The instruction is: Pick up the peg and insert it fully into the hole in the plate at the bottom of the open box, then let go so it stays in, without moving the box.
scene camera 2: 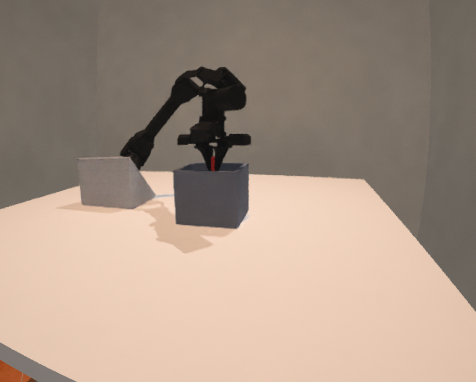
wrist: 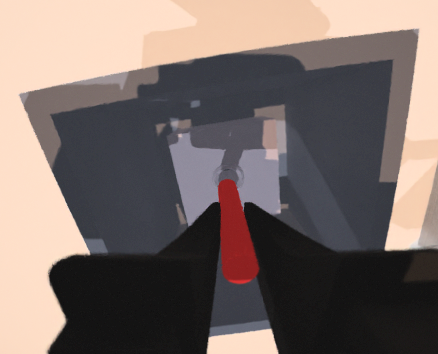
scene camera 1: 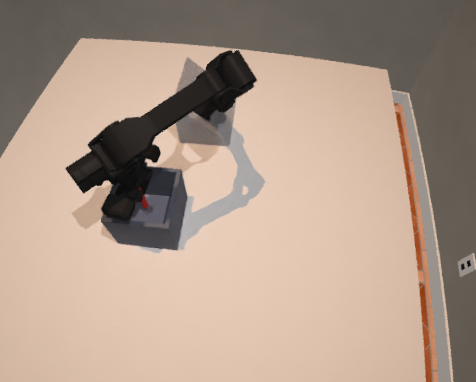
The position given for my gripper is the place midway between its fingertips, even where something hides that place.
my gripper: scene camera 2 213,172; wrist 231,209; scene camera 1 140,197
dark blue-grey box: scene camera 2 220,199; wrist; scene camera 1
light grey plate: wrist; scene camera 1; not seen in scene camera 2 (hidden by the dark blue-grey box)
same spot on light grey plate: (wrist: 247,147) = (scene camera 1: 140,202)
same spot on dark blue-grey box: (scene camera 1: 164,181) = (wrist: 323,215)
